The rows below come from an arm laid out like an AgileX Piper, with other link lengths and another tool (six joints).
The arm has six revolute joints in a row. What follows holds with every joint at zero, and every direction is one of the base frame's.
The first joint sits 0.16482 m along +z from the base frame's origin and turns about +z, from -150 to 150 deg.
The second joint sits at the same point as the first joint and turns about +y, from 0 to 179.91 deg.
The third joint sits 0.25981 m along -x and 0.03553 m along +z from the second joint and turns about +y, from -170 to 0 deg.
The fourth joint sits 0.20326 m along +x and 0.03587 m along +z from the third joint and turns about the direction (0.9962, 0, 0.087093), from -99.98 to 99.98 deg.
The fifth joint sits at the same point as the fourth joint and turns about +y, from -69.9 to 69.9 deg.
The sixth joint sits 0.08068 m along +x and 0.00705 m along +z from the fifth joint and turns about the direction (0.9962, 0, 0.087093), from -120 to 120 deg.
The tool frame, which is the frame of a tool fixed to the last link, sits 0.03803 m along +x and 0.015 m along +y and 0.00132 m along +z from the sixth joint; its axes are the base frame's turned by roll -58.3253, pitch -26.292 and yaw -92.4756 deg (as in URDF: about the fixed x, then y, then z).
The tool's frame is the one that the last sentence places.
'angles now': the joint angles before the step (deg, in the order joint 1, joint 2, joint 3, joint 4, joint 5, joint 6). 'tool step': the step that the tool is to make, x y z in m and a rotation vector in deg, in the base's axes. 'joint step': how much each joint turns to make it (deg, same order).
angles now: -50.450 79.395 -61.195 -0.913 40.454 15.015
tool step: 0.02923 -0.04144 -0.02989 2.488 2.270 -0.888
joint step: -0.577 13.257 -7.095 -0.592 -2.791 0.649
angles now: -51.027 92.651 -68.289 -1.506 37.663 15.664
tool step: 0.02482 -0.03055 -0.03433 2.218 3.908 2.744
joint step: 0.001 11.772 -7.638 -0.001 -0.001 -3.197
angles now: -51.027 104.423 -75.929 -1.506 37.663 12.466
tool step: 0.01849 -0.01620 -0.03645 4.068 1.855 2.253
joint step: -0.001 9.284 -5.286 3.275 0.338 -4.099
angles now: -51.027 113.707 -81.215 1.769 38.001 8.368
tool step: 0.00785 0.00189 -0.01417 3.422 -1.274 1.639
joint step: 0.000 2.756 -0.657 5.756 0.000 -4.793
